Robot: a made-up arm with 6 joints.
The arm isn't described. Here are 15 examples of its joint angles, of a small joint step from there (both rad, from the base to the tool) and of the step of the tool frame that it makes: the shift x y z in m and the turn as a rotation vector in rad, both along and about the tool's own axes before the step.
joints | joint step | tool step
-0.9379 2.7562 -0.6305 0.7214 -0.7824 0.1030 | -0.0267 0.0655 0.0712 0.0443 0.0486 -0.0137 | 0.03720 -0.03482 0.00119 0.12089 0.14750 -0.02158
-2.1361 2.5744 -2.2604 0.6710 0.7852 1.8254 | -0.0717 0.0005 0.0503 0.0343 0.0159 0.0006 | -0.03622 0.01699 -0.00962 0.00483 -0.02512 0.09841
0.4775 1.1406 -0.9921 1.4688 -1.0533 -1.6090 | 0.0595 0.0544 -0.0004 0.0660 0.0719 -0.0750 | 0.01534 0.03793 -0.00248 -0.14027 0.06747 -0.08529
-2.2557 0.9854 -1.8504 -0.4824 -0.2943 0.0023 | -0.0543 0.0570 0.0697 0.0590 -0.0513 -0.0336 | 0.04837 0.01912 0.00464 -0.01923 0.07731 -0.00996
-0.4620 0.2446 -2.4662 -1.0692 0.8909 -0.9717 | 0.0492 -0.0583 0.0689 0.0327 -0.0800 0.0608 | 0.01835 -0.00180 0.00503 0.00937 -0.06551 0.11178
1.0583 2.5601 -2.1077 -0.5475 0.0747 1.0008 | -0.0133 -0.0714 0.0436 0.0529 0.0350 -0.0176 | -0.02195 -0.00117 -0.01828 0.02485 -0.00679 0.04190
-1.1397 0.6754 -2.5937 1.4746 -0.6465 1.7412 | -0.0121 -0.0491 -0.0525 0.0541 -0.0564 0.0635 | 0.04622 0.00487 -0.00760 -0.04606 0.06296 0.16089
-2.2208 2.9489 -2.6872 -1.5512 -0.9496 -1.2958 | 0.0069 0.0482 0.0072 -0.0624 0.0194 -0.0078 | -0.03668 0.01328 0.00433 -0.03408 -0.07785 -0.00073
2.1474 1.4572 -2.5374 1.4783 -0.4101 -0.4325 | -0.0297 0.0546 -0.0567 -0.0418 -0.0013 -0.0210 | 0.00427 -0.01081 0.00580 -0.01997 -0.02397 -0.08407
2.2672 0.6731 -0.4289 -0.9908 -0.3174 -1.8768 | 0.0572 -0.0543 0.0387 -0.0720 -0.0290 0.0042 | -0.01096 -0.01365 -0.01180 0.09391 -0.01383 -0.06671
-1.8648 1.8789 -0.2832 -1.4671 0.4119 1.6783 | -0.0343 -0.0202 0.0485 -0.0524 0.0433 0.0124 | 0.01237 -0.01479 0.00017 0.04885 0.01241 -0.01586
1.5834 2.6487 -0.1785 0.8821 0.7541 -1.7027 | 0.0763 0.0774 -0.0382 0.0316 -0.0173 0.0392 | -0.00581 -0.01318 0.00785 0.02983 0.06554 0.06925
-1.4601 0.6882 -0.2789 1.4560 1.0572 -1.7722 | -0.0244 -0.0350 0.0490 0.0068 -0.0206 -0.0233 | 0.01216 0.00156 -0.00139 0.04199 0.00451 -0.00168
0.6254 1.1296 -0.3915 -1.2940 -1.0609 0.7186 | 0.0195 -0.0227 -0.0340 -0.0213 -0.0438 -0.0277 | -0.01627 0.00678 0.00045 -0.05187 -0.05303 -0.08765
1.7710 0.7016 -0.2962 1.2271 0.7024 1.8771 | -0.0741 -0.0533 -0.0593 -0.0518 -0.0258 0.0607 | 0.02009 0.00826 -0.01333 -0.11239 0.08206 -0.01482
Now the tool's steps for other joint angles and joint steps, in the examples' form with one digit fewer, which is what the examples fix.
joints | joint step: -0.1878 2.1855 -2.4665 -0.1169 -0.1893 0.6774 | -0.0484 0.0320 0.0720 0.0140 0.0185 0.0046
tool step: 0.0274 -0.0499 -0.0034 0.1059 0.0776 -0.0026
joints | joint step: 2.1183 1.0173 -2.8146 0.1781 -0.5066 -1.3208 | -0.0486 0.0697 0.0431 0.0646 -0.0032 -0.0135
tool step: 0.0171 0.0560 -0.0226 -0.1020 0.0444 -0.0038
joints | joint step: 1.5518 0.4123 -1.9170 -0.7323 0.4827 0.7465 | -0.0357 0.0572 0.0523 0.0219 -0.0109 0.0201
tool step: 0.0412 0.0138 0.0226 0.0080 0.0916 -0.0250
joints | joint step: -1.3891 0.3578 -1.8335 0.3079 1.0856 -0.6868 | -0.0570 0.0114 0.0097 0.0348 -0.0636 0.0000
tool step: -0.0092 0.0056 0.0117 0.0457 -0.0193 -0.0042
